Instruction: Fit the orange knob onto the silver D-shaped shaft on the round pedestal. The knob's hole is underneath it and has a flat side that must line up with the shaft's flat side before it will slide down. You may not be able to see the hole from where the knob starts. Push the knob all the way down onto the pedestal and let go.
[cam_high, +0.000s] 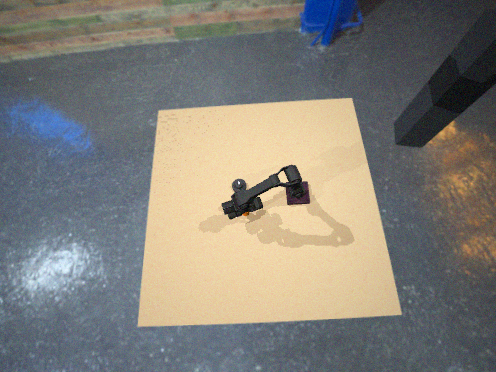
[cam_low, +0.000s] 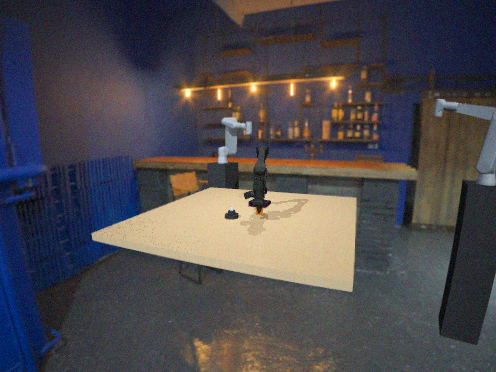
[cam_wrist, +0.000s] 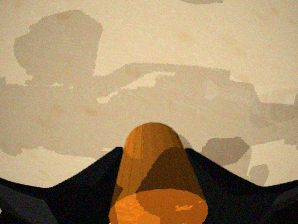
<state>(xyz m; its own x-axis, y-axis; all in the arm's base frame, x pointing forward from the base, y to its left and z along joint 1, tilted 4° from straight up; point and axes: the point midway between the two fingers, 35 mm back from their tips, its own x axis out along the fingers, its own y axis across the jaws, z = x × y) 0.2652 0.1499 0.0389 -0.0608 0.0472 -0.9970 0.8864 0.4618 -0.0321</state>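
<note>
The round dark pedestal is 16 cm to the right of my gripper tip, 6 cm ahead of it and 1 cm below it. From my gripper tip the other things lie so: orange knob: 4 cm above.
</note>
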